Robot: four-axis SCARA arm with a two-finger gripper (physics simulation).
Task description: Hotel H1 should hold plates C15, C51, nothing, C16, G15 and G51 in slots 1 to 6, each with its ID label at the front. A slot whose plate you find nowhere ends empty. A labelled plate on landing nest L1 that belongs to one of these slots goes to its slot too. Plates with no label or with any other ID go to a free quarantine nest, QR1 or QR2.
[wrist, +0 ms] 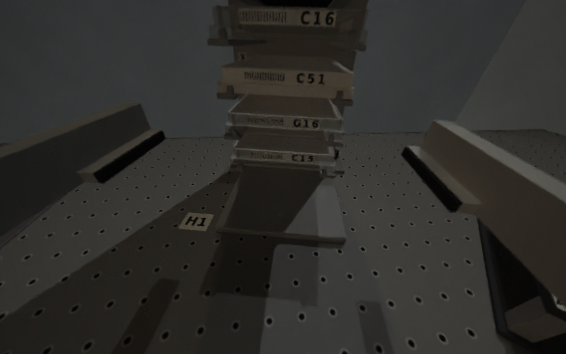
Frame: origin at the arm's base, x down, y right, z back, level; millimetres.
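Seen in the pictures: gripper, fingertip midpoint: (280,129).
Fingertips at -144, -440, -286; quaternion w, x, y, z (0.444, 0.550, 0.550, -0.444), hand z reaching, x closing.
Offsets run from my fingertips to a thing's top centre, as dx, dy, dz. "pt": to the spot under its first point. Level surfaces: height alone.
Hotel H1 @[pt +124, -44, -69] (331,212) stands ahead, upright, its base on the perforated deck beside the H1 tag @[+131, -52, +89] (196,221). Four plates with front labels are stacked in it with gaps between them. From the top down they are clear plate C16 @[-55, -87, -18] (286,18), cream opaque plate C51 @[-26, -87, -18] (287,78), clear plate G16 @[+2, -87, -18] (285,122) and clear plate C15 @[+30, -87, -18] (282,156). A slot number between C16 and C51 is too small to read surely. My gripper (280,129) is open and empty, its fingers wide apart at left and right, nearer the camera than the hotel. Slots above C16 are cut off or hidden.
A dark nest @[pt +127, +47, -189] (492,280) with a pale block @[pt +104, +80, -165] (535,319) shows partly at the lower right, behind the right finger. A black shape @[pt -70, -136, -28] (295,2) cuts into the top edge over the hotel. Shadows cross the perforated deck @[dx +131] (310,280).
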